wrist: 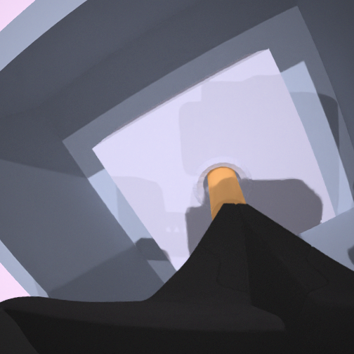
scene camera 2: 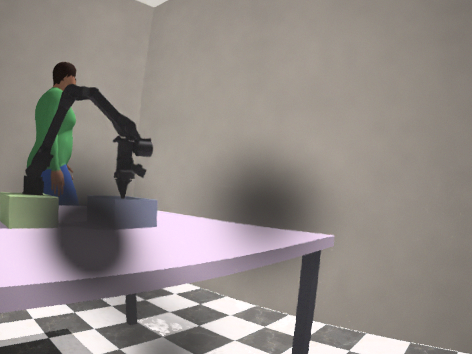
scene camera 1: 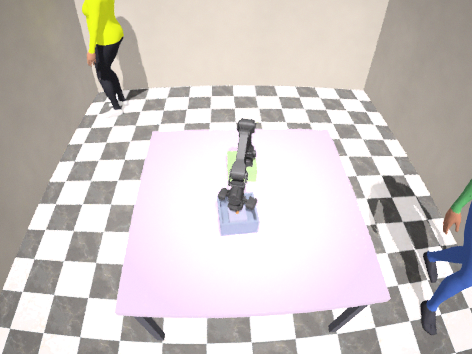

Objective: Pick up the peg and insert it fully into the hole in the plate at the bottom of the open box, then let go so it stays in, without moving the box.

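Places are measured from the arm's base along level axes (x right, y ahead, z up), in millimetres.
Pixels of known places: gripper, fingertip midpoint: (scene camera 2: 122, 198); arm's base, link origin: (scene camera 2: 32, 194) (scene camera 1: 247, 162).
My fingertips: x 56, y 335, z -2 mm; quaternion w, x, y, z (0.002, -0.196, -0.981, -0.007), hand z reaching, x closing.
Observation:
For each thing: its top centre in the pictures, then the offset to it from my fingertips. Level surfaces: height alone.
- orange peg, top centre: (scene camera 1: 237, 209) dx -1, dy -4, dz -7 mm
- open blue-grey box, top centre: (scene camera 2: 121, 197) (scene camera 1: 237, 208) dx -2, dy -4, dz +3 mm
- pink table, surface height: dz -95 mm
The orange peg (scene camera 1: 237, 212) (wrist: 223, 186) stands in the round hole (wrist: 220, 164) of the pale plate (wrist: 150, 135), at the bottom of the open blue-grey box (scene camera 1: 239, 228) (scene camera 2: 140, 213) (wrist: 35, 210). Its upper part sticks out above the plate. How deep it sits cannot be told. My gripper (scene camera 2: 123, 196) (wrist: 233, 215) is shut, its black fingertips together with nothing between them. In the wrist view the tips cover the peg's top end. In the second scene view the tips reach down to about the height of the box's rim, and the peg is hidden by the box.
A green box (scene camera 1: 252, 173) (scene camera 2: 31, 211) stands near the arm's base, behind the blue-grey box. Both boxes are on the pink table (scene camera 1: 175, 260) (scene camera 2: 215, 245). The box's walls surround the plate closely. A person in yellow (scene camera 1: 105, 25) and one in blue trousers (scene camera 1: 457, 287) are beyond the table.

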